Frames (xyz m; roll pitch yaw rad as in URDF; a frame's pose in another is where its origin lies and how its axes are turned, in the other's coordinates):
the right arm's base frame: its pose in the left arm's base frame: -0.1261 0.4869 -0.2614 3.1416 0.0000 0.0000
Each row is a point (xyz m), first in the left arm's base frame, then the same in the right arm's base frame.
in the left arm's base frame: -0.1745 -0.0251 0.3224
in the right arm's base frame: -0.0484 0.5120 -0.5838
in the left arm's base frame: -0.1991 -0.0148 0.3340
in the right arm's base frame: -0.0730 0.5017 -0.5954
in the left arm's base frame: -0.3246 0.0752 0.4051
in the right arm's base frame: -0.1985 0.4117 -0.6665
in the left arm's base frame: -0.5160 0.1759 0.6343
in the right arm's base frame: -0.3899 0.3110 -0.8957
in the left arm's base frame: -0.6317 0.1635 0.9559
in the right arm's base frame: -0.5056 0.3234 -1.2173
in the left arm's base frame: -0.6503 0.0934 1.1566
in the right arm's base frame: -0.5242 0.3935 -1.4180
